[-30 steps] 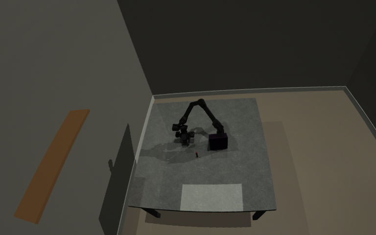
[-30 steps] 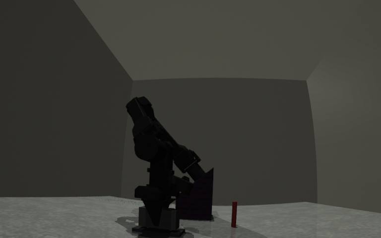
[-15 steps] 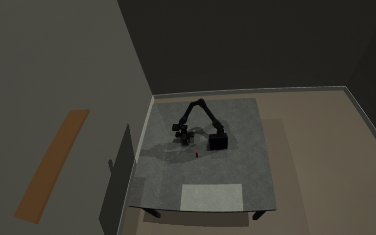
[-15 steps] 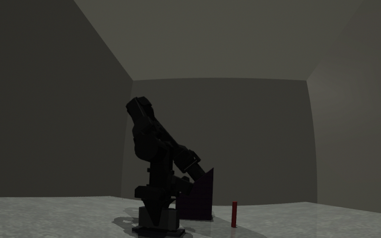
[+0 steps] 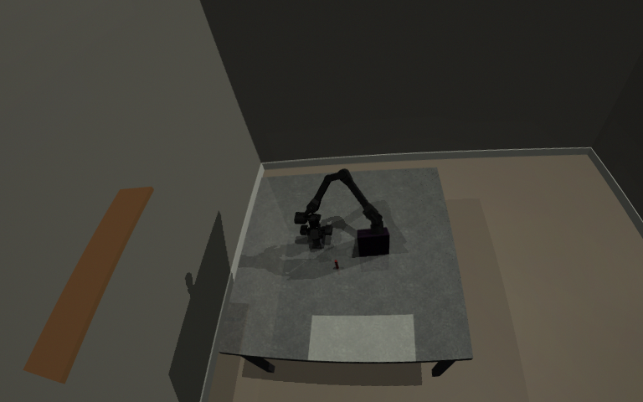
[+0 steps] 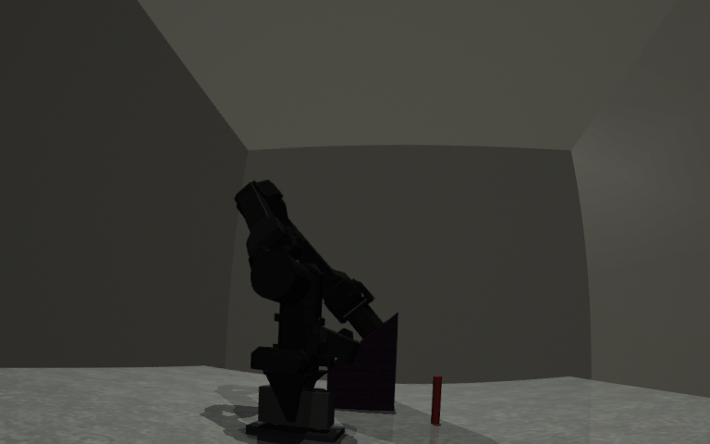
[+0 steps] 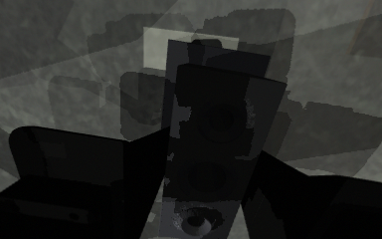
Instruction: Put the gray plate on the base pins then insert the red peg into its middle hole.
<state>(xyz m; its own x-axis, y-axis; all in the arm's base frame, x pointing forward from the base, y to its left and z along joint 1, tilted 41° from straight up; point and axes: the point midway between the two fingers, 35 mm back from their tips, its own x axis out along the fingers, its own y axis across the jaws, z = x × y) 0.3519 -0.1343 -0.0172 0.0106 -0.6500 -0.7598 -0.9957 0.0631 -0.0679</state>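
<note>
Now: gripper tip 10 mm above the dark base. Also, from my gripper tip: red peg: 200 mm to the left, 110 mm behind, 20 mm above; then gray plate: 30 mm above.
</note>
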